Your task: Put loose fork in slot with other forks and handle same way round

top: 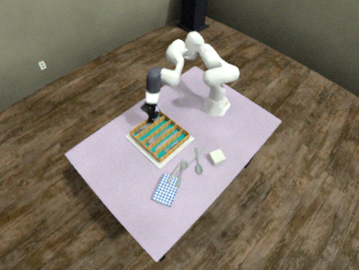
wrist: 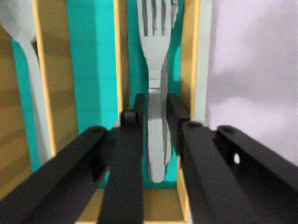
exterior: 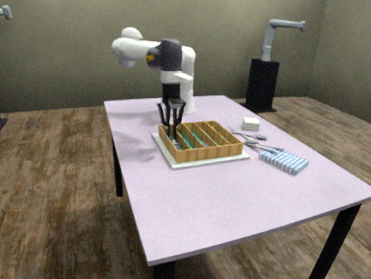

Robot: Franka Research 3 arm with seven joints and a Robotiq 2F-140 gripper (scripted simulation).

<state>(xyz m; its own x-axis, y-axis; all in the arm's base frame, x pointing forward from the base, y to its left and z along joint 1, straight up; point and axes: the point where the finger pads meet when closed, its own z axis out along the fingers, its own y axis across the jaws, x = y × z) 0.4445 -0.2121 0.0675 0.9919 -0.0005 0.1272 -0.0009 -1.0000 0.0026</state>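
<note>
My hand is 120 mm to the right of the wooden tray, 30 mm short of it and 30 mm above it. Round my hand: white block: 500 mm to the left, 110 mm behind, 40 mm below; knife: 380 mm to the left, 160 mm ahead, 50 mm below; napkin: 430 mm to the left, 260 mm ahead, 50 mm below.
</note>
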